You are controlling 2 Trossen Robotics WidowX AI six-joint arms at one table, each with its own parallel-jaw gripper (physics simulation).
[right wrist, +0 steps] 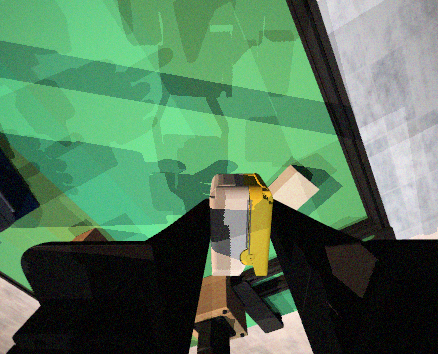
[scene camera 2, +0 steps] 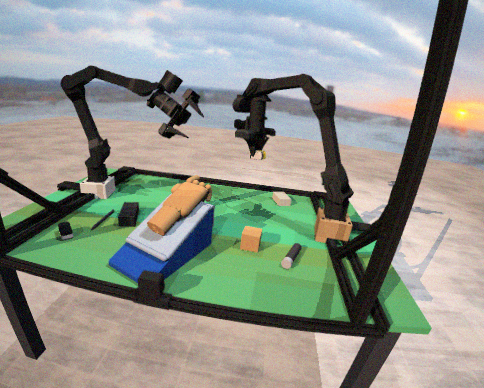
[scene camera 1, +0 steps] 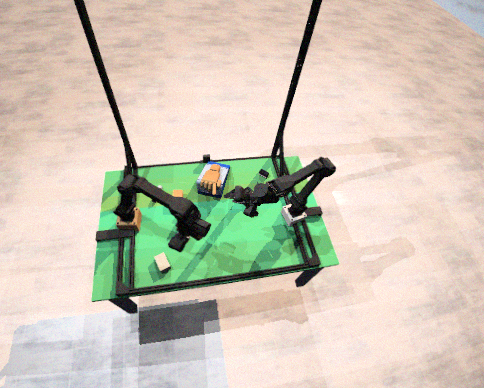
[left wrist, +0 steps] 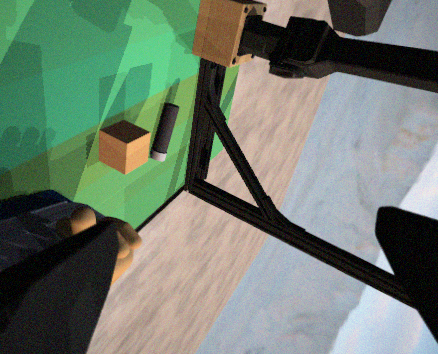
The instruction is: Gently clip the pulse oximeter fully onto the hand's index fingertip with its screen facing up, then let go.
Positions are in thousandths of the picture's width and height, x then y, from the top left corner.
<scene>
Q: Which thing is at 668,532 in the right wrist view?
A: A pale block.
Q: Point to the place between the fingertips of my right gripper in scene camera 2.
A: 528,401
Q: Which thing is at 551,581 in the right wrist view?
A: A pulse oximeter.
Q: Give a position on a blue and grey hand rest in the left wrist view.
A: At 83,609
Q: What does my left gripper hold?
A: Nothing.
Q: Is my left gripper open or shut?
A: Open.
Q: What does the tan cube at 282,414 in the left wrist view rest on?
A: The table.
</scene>
